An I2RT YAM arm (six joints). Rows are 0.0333 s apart.
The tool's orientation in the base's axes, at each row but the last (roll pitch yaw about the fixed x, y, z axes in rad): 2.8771 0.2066 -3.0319; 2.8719 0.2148 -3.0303; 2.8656 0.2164 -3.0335; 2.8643 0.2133 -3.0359
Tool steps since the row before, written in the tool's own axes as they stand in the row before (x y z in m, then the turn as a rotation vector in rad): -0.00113 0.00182 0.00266 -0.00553 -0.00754 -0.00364; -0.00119 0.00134 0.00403 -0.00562 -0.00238 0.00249; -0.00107 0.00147 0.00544 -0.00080 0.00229 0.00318; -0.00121 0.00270 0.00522 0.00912 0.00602 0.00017
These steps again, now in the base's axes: 0.00126 0.00261 -0.00182 0.00597 -0.00762 0.00264; 0.00164 0.00256 -0.00319 0.00628 -0.00094 -0.00177; 0.00176 0.00310 -0.00449 0.00097 0.00319 -0.00221; 0.00165 0.00422 -0.00393 -0.00979 0.00483 -0.00048
